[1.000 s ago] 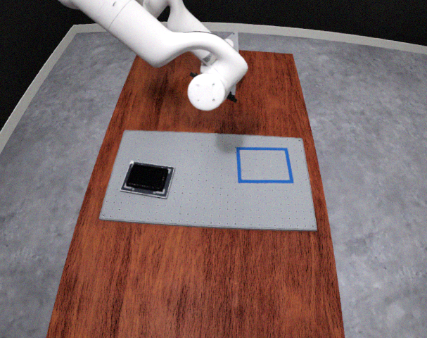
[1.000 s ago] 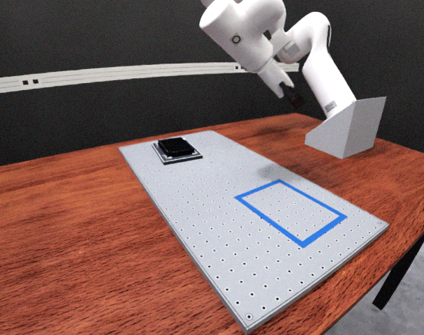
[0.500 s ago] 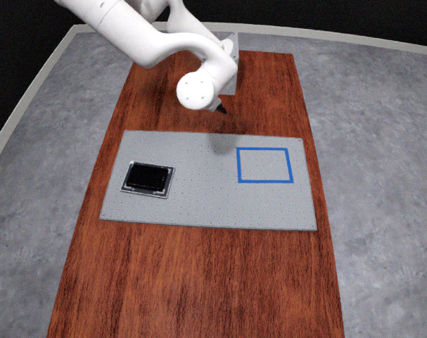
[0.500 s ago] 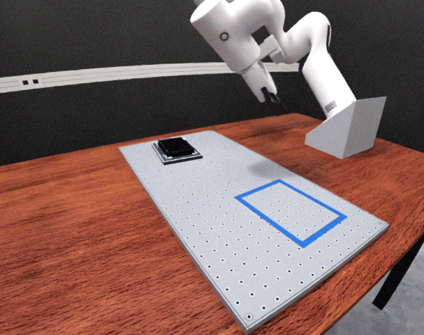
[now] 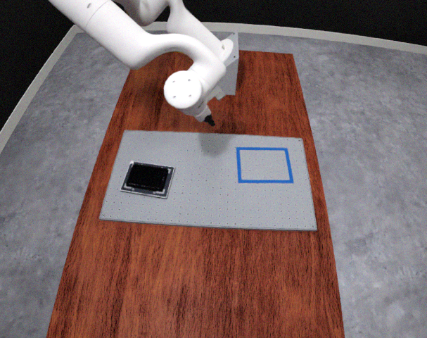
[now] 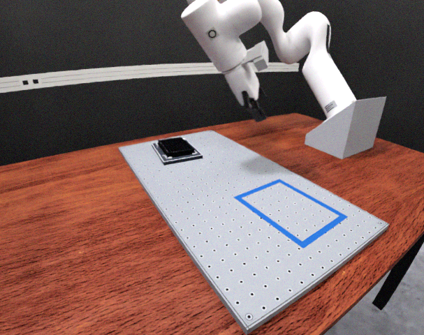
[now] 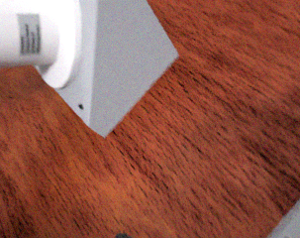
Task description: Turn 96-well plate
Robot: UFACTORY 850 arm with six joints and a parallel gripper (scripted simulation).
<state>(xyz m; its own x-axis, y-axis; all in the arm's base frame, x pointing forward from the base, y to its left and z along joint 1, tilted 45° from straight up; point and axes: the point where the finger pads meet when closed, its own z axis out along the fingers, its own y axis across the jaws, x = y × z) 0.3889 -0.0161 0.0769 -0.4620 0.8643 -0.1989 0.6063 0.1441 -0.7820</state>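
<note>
The black 96-well plate is 190 mm ahead of my hand, 170 mm to the right of it and 140 mm below it. Round my hand: dark plate nest N1: 190 mm ahead, 170 mm to the right, 150 mm below.
</note>
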